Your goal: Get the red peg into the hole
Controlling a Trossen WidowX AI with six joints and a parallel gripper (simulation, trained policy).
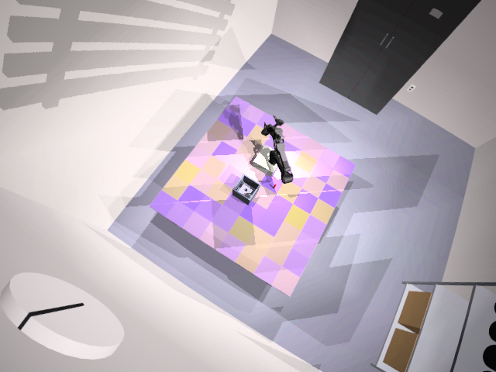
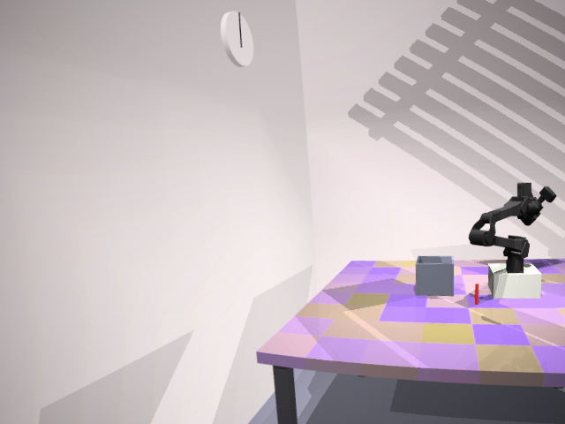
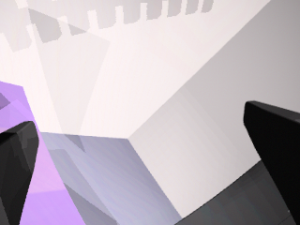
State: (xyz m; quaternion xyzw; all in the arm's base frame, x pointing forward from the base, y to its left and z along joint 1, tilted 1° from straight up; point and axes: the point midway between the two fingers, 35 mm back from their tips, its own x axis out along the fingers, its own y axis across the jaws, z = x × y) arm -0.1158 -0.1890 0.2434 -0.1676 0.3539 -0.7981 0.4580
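My gripper tip is 27 cm short of the red peg, 36 cm to the right of it and 30 cm above it.
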